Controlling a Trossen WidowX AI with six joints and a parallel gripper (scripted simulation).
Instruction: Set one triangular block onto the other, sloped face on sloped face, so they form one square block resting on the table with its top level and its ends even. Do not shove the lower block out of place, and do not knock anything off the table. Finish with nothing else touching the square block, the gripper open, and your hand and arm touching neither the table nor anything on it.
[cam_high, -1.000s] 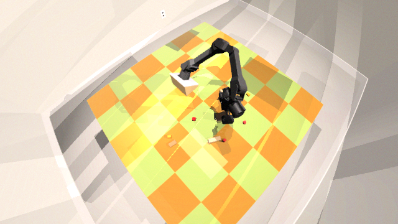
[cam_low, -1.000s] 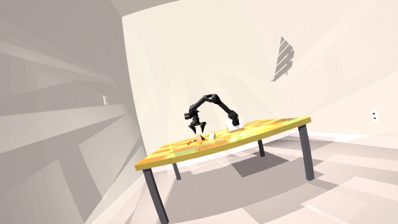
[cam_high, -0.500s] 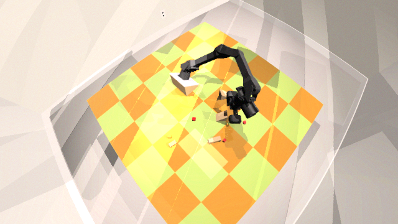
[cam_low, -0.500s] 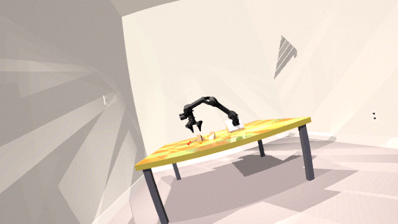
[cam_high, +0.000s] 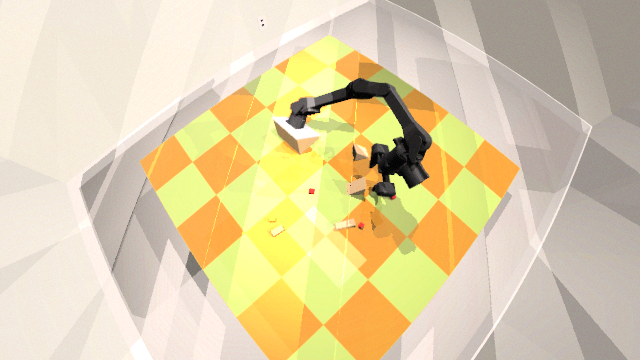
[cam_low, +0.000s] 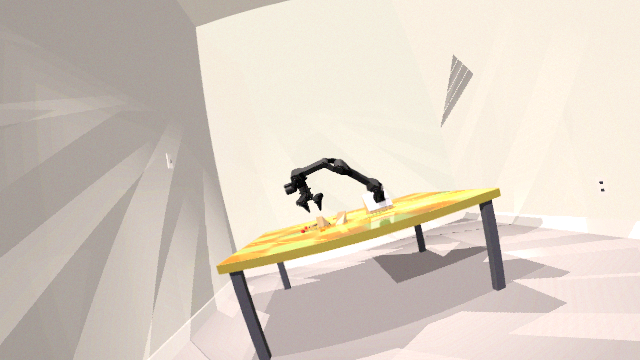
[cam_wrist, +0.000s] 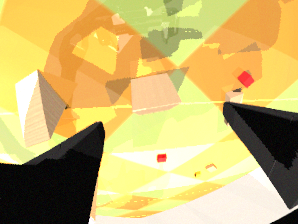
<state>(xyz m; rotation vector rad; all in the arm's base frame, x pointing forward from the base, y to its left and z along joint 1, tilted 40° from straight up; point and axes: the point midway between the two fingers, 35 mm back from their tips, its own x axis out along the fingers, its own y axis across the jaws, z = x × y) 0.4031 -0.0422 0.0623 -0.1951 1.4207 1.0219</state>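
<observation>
My gripper tip is now 8 cm above the tan triangular block, 2 cm to the left of it and 2 cm past it. From my gripper tip the other things lie so: flat tan piece 36 cm to the right, 15 cm behind, 9 cm below.
</observation>
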